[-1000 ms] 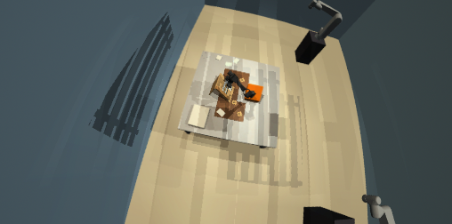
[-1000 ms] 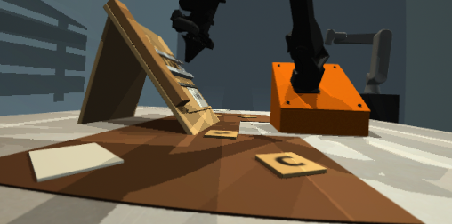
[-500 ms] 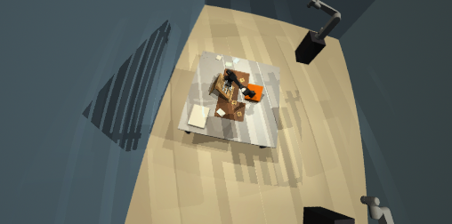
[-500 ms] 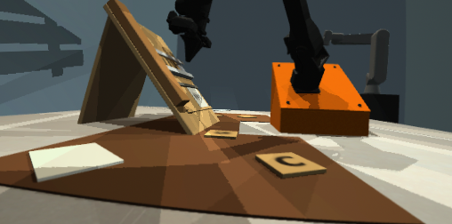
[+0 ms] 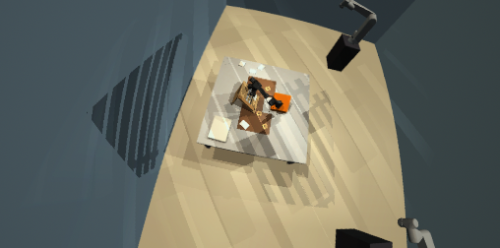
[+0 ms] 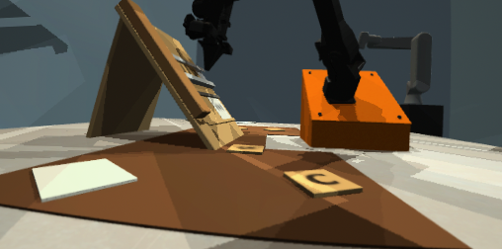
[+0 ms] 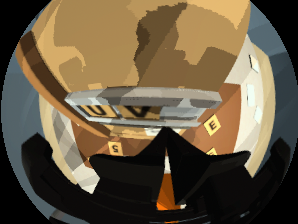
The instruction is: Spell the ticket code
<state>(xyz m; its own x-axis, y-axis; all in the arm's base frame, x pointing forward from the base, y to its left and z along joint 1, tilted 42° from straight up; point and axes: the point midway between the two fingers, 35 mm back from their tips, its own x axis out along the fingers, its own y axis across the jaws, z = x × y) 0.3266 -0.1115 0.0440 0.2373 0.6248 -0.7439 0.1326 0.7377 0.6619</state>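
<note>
The tan tile marked v is 30 mm to the left of my gripper tip, 20 mm below it and 20 mm ahead of it. From my gripper tip the other things lie so: u tile 100 mm to the left, 30 mm ahead, 20 mm below; then brown mat 180 mm below, 130 mm behind, 50 mm to the left; then e tile 180 mm to the right, 170 mm below, 70 mm behind.
</note>
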